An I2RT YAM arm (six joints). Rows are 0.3 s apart.
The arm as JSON. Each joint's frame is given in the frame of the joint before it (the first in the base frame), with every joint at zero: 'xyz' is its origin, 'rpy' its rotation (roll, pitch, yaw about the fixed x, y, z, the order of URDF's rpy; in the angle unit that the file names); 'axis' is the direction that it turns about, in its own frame. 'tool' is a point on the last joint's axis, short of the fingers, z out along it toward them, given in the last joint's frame.
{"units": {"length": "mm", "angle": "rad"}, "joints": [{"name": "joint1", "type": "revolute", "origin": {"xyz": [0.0, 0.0, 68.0], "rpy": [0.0, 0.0, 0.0]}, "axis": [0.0, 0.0, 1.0]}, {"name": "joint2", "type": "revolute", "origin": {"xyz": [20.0, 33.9, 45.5], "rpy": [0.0, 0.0, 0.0]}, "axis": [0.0, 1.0, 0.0]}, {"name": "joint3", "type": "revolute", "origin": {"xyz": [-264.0, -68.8, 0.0], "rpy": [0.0, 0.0, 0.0]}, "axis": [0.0, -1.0, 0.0]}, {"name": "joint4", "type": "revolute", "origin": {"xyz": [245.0, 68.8, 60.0], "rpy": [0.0, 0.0, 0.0]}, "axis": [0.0, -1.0, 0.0]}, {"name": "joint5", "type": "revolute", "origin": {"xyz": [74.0, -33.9, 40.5], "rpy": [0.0, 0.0, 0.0]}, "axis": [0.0, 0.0, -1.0]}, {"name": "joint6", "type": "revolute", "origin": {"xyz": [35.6, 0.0, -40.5], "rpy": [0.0, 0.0, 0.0]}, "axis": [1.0, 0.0, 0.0]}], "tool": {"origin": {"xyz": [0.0, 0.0, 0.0], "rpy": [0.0, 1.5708, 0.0]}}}
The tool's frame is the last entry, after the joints.
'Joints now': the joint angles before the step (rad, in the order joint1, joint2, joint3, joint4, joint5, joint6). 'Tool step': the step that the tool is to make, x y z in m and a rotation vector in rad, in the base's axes. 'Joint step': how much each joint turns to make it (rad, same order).
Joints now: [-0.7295, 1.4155, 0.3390, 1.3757, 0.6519, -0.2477]
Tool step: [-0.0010, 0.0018, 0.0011, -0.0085, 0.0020, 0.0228]
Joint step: [-0.0001, -0.0133, -0.0070, -0.0017, -0.0241, -0.0007]
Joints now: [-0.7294, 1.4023, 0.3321, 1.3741, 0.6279, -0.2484]
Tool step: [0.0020, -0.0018, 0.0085, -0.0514, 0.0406, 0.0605]
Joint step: [-0.0106, -0.0141, 0.0182, -0.0017, -0.0881, -0.0476]
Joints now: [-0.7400, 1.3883, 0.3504, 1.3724, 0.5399, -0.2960]
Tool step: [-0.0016, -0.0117, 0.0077, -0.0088, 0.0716, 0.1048]
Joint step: [-0.0601, -0.0329, 0.0385, -0.1154, -0.1741, -0.0031]
